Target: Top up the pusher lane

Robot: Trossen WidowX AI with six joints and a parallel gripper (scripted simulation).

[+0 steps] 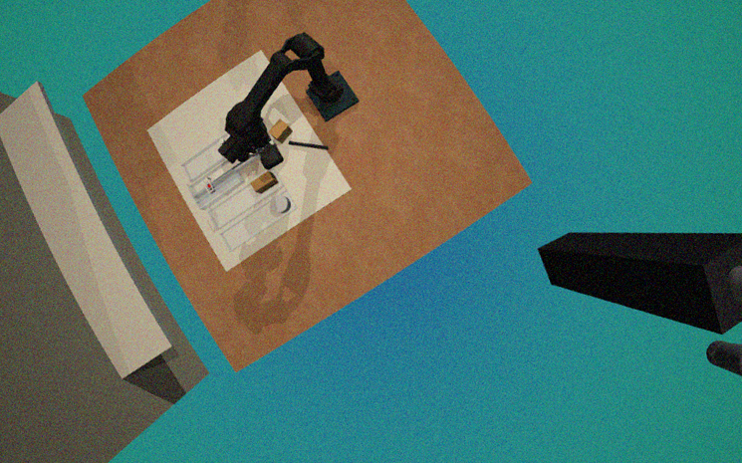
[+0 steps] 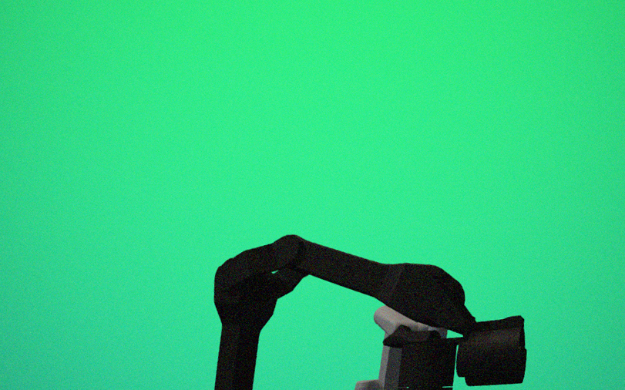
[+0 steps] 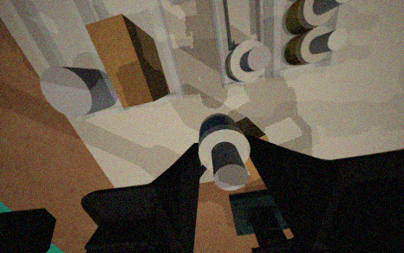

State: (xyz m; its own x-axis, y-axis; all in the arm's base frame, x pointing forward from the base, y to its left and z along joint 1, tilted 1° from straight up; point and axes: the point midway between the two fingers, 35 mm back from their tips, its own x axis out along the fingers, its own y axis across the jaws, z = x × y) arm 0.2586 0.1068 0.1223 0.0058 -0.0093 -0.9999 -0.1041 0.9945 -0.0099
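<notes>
My gripper tip is now 130 mm short of the pale mat, 100 mm above it and 40 mm to the left of it. The rest, counted from my gripper tip: dark rod (110 mm behind, 100 mm below, 20 mm to the left).
</notes>
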